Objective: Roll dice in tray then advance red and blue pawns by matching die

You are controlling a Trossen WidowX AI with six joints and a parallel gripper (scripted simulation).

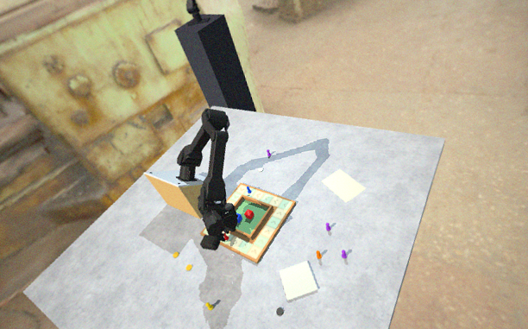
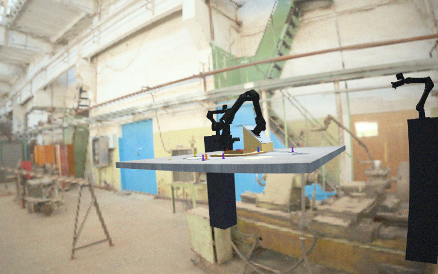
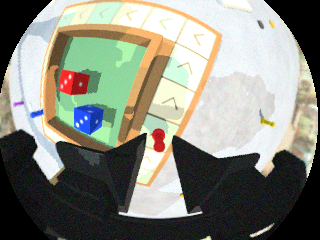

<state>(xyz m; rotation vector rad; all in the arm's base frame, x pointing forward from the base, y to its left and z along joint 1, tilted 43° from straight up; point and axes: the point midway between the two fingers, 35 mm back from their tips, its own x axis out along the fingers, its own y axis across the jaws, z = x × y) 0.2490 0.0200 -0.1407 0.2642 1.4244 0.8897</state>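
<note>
Now: the red pawn 1 cm above my gripper tip. Round my gripper tip: blue pawn (7 cm behind, 22 cm to the left, 1 cm above); yellow pawn (13 cm ahead, 21 cm to the right, 1 cm below); orange pawn (34 cm ahead, 12 cm to the left, 1 cm below).
</note>
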